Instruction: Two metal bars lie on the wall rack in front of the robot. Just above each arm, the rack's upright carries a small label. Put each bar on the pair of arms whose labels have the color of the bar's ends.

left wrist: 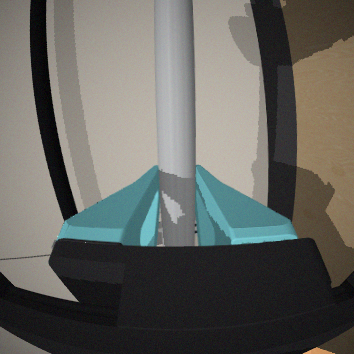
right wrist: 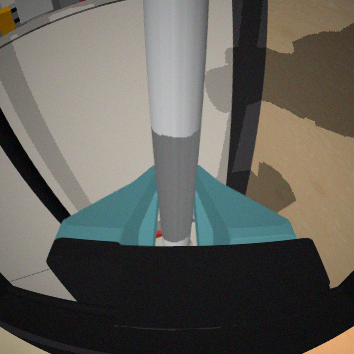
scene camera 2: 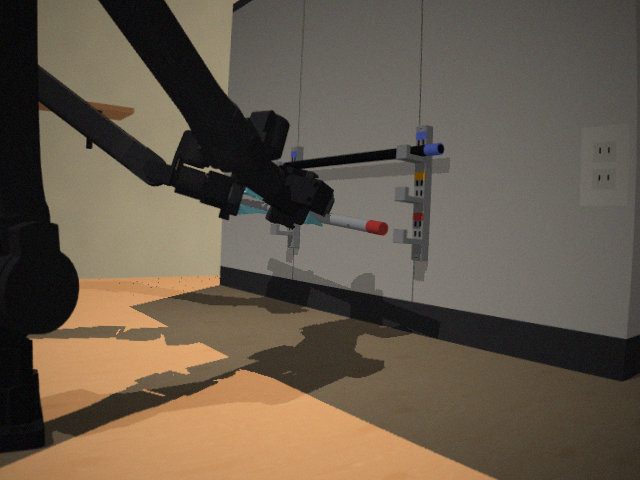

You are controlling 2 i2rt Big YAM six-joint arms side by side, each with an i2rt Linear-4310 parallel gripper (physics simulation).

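Frame: origin at the left arm's base, x ahead, y left, z up, level; centimetres.
Seen in the pictures: left gripper, fingertip midpoint: (left wrist: 176,174); right gripper, fingertip midpoint: (right wrist: 175,174) (scene camera 2: 322,219).
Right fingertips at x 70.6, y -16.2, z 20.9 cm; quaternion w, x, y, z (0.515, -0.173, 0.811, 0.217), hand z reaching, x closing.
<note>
A point is followed by its place in that frame.
A black bar with blue ends (scene camera 2: 361,155) @(x 80.2, y -9.3, z 34.3 cm) rests on the rack's top arms, beside the blue labels (scene camera 2: 421,135) @(x 87.3, y -21.7, z 37.2 cm) (scene camera 2: 294,154) @(x 72.0, y 16.2, z 37.0 cm). A light grey bar with red ends (scene camera 2: 350,222) @(x 72.3, y -27.0, z 20.5 cm) (left wrist: 175,100) @(x 64.0, y -4.8, z 22.9 cm) (right wrist: 176,75) @(x 71.0, y -23.4, z 21.1 cm) is held off the rack by both grippers. My left gripper (scene camera 2: 254,200) (left wrist: 176,174) @(x 64.1, y -0.3, z 23.0 cm) and my right gripper (scene camera 2: 313,217) @(x 70.6, y -16.2, z 20.9 cm) (right wrist: 175,174) @(x 70.6, y -16.2, z 20.9 cm) are shut on it. In the scene view its visible red end is left of the near upright (scene camera 2: 427,206) @(x 88.7, y -22.3, z 24.1 cm), at about the height between the middle arm (scene camera 2: 402,194) @(x 82.8, y -24.1, z 25.9 cm) and bottom arm (scene camera 2: 400,236) @(x 82.7, y -24.1, z 18.4 cm). The near red label (scene camera 2: 418,216) @(x 87.3, y -21.7, z 22.2 cm) is above the bottom arm. The bar's far end is hidden.
The near upright's yellow label (scene camera 2: 419,176) @(x 87.2, y -21.5, z 29.6 cm) is above its middle arm. The far upright (scene camera 2: 295,240) @(x 73.0, y 15.5, z 15.9 cm) is partly hidden behind my right gripper. The grey wall (scene camera 2: 506,155) @(x 95.5, y -36.5, z 32.5 cm) is behind the rack, with a dark baseboard (scene camera 2: 516,330) @(x 96.8, y -39.7, z 4.4 cm) below. A wall outlet (scene camera 2: 603,165) @(x 101.6, y -51.5, z 30.0 cm) is at the right.
</note>
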